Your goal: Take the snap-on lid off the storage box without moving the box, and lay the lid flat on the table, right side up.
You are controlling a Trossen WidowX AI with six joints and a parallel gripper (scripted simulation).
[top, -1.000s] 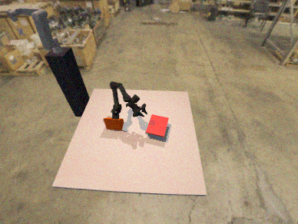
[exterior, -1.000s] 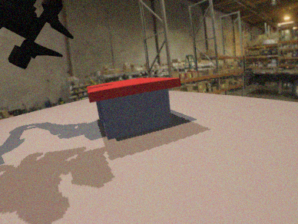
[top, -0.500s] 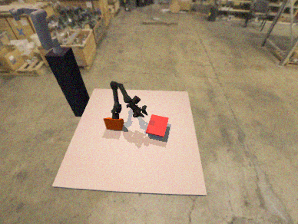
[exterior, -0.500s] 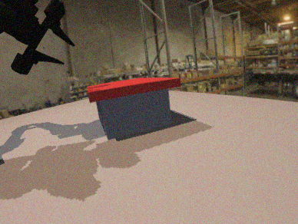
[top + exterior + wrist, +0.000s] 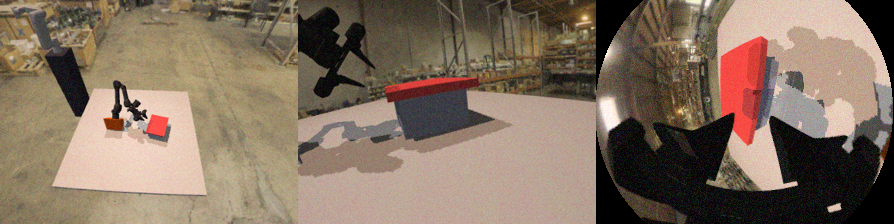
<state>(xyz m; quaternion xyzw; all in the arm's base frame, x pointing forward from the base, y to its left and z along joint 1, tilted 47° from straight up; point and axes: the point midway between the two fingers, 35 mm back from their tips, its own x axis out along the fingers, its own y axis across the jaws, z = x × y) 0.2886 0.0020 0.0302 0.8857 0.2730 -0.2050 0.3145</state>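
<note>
Right now my gripper tip is 120 mm short of the red lid, 40 mm above it and 30 mm to the left of it. The rest, counted from my gripper tip: blue-grey storage box 120 mm ahead, 90 mm below, 30 mm to the right.
</note>
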